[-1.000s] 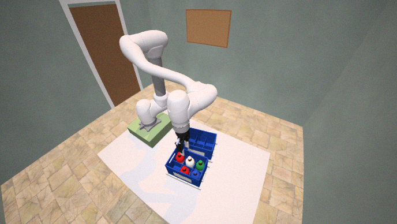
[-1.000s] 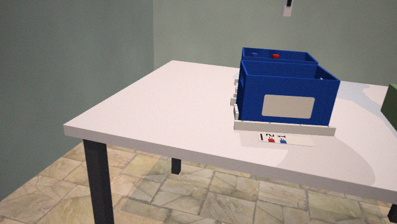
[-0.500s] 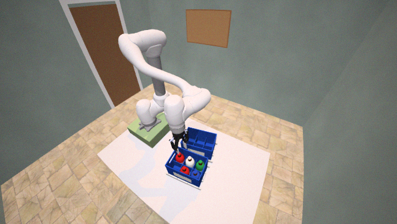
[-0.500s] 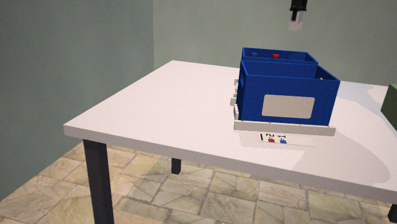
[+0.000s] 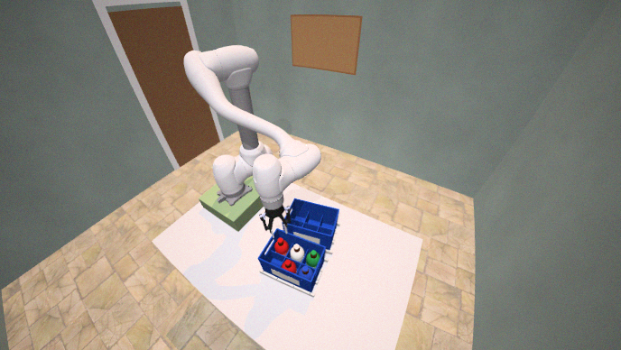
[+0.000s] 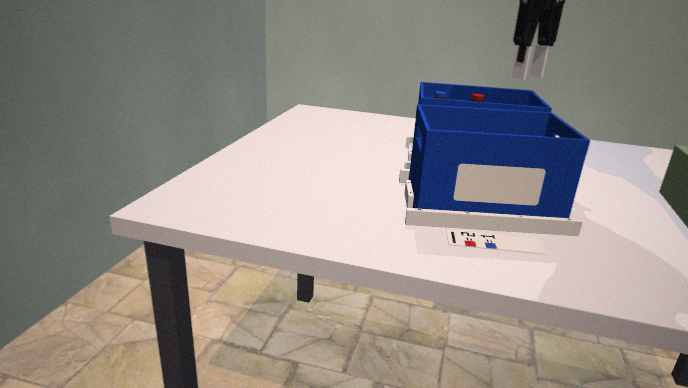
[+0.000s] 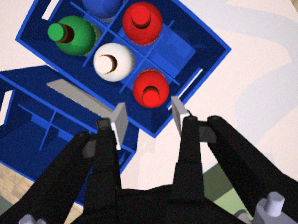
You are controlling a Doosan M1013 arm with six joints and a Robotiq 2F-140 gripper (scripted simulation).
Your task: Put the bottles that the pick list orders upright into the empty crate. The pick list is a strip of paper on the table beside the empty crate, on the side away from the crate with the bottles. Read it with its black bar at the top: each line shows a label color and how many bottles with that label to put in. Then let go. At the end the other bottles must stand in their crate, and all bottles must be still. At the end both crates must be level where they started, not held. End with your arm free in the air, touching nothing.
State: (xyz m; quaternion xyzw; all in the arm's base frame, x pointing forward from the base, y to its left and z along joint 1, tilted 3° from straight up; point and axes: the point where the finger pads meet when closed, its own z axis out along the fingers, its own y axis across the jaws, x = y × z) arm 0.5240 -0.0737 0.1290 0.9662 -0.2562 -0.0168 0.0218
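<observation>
Right now my hand is 8 cm short of the white bottle, 2 cm to the right of it and 17 cm above it. Round my hand: blue bottle 19 cm ahead, 4 cm to the right, 17 cm below; red bottle 10 cm ahead, 6 cm to the right, 17 cm below; green-label bottle 17 cm ahead, 5 cm to the left, 17 cm below.
</observation>
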